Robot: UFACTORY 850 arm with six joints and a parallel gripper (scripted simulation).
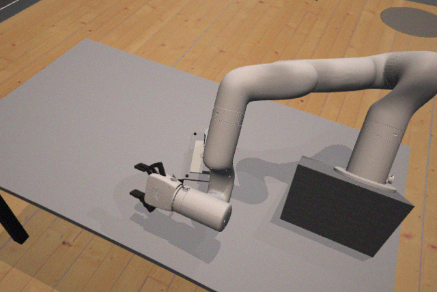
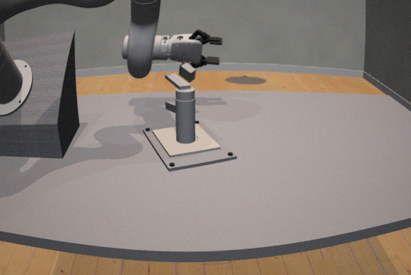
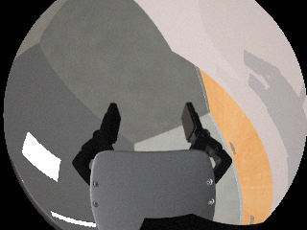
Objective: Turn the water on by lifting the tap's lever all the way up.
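Right now the tap lever is 14 cm behind my hand, 28 cm to the right of it and 4 cm below it.
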